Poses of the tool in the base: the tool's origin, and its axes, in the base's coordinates. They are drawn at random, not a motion.
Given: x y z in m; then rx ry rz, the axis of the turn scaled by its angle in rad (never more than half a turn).
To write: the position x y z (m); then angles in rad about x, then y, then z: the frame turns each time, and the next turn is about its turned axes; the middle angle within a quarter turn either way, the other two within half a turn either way. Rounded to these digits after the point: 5 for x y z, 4 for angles.
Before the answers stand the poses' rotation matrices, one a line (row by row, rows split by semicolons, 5 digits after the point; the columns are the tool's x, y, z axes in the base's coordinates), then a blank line. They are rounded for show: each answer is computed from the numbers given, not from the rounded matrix.
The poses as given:
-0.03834 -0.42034 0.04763 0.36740 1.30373 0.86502
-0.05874 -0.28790 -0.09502 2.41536 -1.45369 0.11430
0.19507 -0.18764 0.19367 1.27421 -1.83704 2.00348
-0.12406 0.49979 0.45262 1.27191 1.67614 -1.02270
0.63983 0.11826 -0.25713 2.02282 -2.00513 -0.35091
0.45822 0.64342 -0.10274 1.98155 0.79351 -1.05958
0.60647 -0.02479 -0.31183 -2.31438 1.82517 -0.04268
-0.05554 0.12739 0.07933 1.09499 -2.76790 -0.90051
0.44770 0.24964 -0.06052 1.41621 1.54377 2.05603
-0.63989 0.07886 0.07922 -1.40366 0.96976 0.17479
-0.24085 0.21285 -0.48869 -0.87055 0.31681 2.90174
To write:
0.01781 -0.34569 0.93818; 0.73006 0.64562 0.22403; -0.68315 0.68094 0.26387
0.47935 -0.87251 -0.09458; -0.84701 -0.43172 -0.31015; 0.22978 0.22878 -0.94597
-0.63172 -0.60977 0.47866; -0.42411 -0.24500 -0.87184; 0.64889 -0.75376 -0.10384
-0.19412 0.97455 0.11213; 0.34607 0.17498 -0.92175; -0.91791 -0.14012 -0.37123
0.01218 -0.93409 -0.35682; -0.99976 -0.00481 -0.02152; 0.01839 0.35700 -0.93392
0.46745 0.78370 -0.40903; 0.17200 -0.53448 -0.82749; -0.86712 0.31646 -0.38464
0.24003 -0.96036 0.14177; -0.96594 -0.22172 0.13345; -0.09673 -0.16898 -0.98086
-0.75161 -0.61743 -0.23211; -0.63580 0.58445 0.50415; -0.17562 0.52650 -0.83184
-0.51818 0.35866 0.77644; 0.64557 -0.43146 0.63014; 0.56101 0.82777 -0.00796
0.62243 -0.63017 0.46418; -0.42845 0.22198 0.87587; -0.65499 -0.74405 -0.13183
-0.83245 -0.15021 -0.53335; 0.03158 -0.97385 0.22498; -0.55320 0.17044 0.81543

-0.03834 -0.42034 0.04763 -0.7039 1.2173 1.5193
-0.05874 -0.28790 -0.09502 2.8248 -0.0947 1.0684
0.19507 -0.18764 0.19367 1.6893 0.4991 2.3739
-0.12406 0.49979 0.45262 1.9537 0.1124 -1.7674
0.63983 0.11826 -0.25713 3.1186 -0.3649 1.5578
0.45822 0.64342 -0.10274 2.0059 -0.4214 -1.0330
0.60647 -0.02479 -0.31183 -3.0064 0.1423 1.3259
-0.05554 0.12739 0.07933 -2.5967 -0.2342 2.4539
0.44770 0.24964 -0.06052 -1.5834 0.8890 -2.5362
-0.63989 0.07886 0.07922 -1.7202 0.4827 0.7916
-0.24085 0.21285 -0.48869 -0.2692 -0.5626 2.9631

